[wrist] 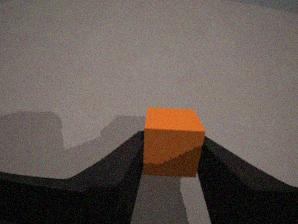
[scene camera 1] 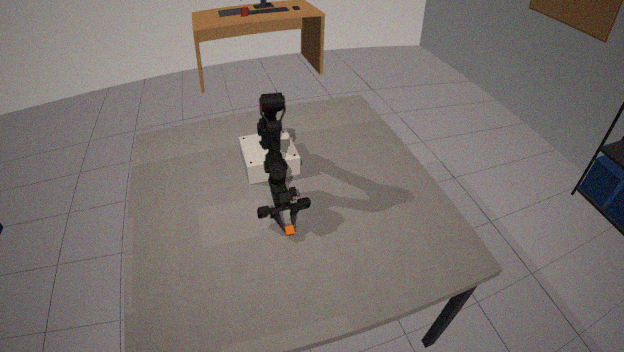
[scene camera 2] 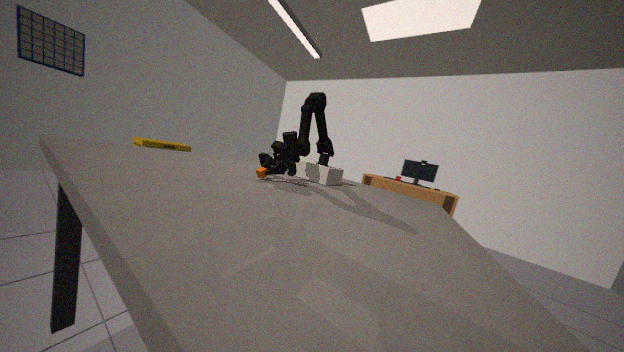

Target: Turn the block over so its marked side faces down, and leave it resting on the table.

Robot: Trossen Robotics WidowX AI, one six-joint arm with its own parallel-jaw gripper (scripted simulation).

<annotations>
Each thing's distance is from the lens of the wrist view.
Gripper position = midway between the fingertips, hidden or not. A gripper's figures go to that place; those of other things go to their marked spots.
my gripper (wrist: 170,139): 0.10 m
block (wrist: 173,139): 0.09 m
</annotations>
